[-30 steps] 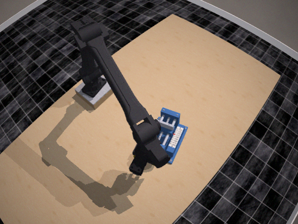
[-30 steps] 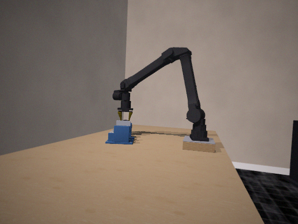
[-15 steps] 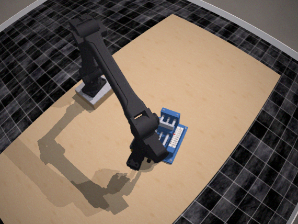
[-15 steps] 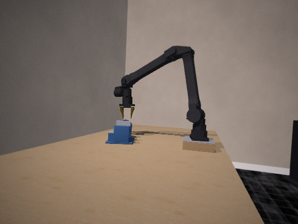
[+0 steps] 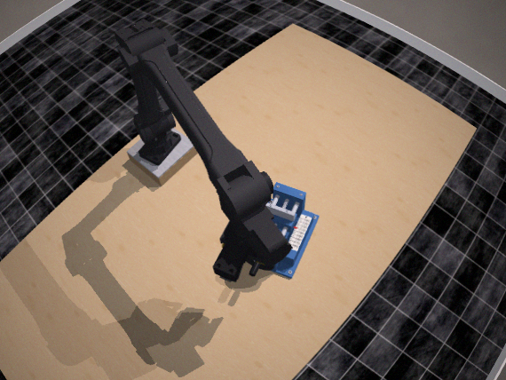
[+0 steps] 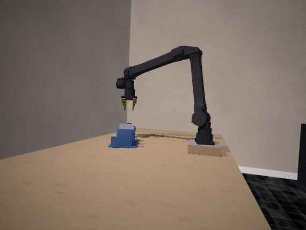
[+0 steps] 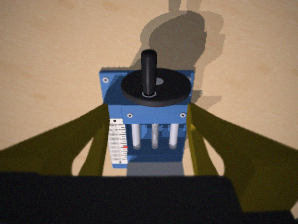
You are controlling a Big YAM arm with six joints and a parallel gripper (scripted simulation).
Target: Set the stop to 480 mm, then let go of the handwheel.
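My gripper is now 10 mm to the right of the black handwheel handle and 100 mm above it. The rest, counted from my hand: sliding stop block: 20 mm behind, 170 mm to the left, 110 mm below; then black handwheel: 10 mm behind, 30 mm to the left, 110 mm below.
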